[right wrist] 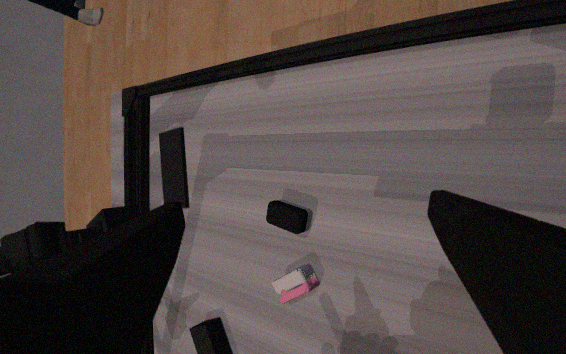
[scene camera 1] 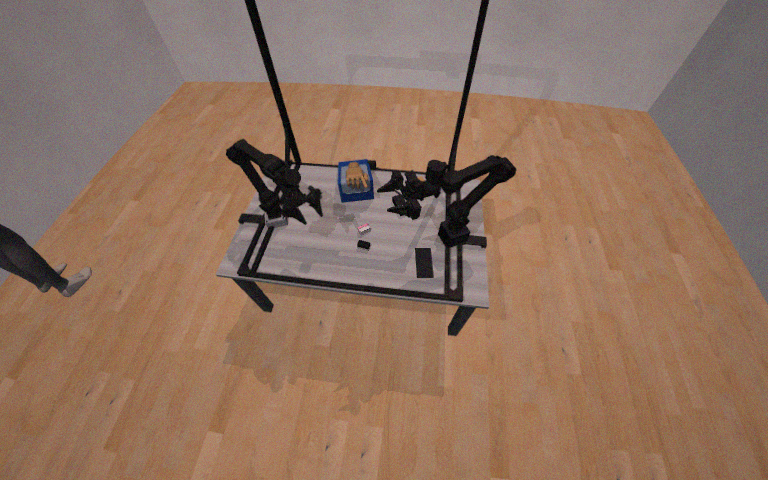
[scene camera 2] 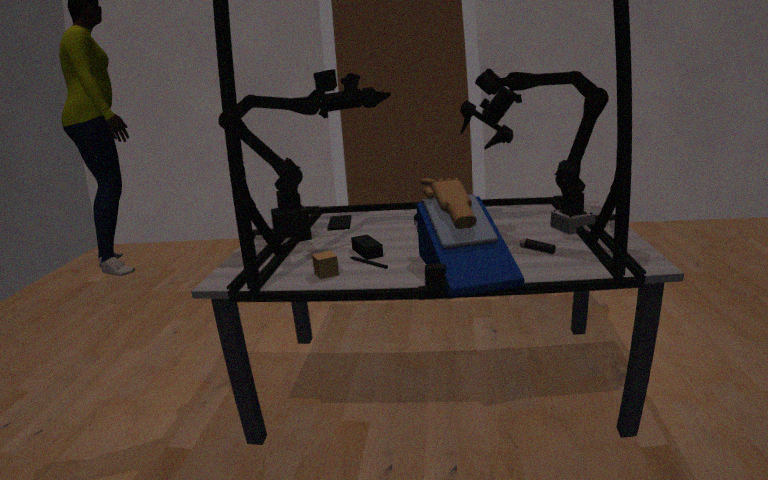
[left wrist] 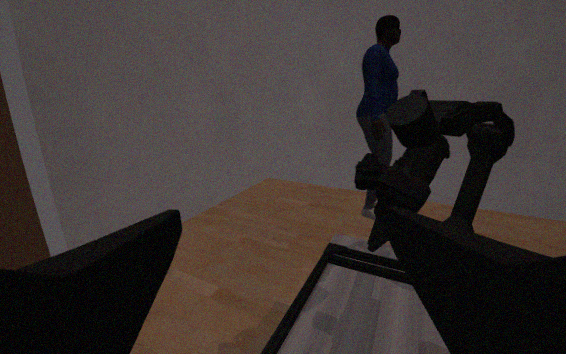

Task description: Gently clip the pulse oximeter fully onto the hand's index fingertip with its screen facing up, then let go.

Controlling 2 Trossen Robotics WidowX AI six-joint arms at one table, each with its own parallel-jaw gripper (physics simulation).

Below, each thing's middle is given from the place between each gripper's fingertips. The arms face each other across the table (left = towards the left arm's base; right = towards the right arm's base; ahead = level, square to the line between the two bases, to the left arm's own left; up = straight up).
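The pulse oximeter point(right wrist: 302, 280) has my left hand 0.16 m past it, 0.12 m to the left of it and 0.4 m above it.
That same pulse oximeter is 0.15 m behind my right hand, 0.16 m to the left of my right hand and 0.24 m below my right hand.
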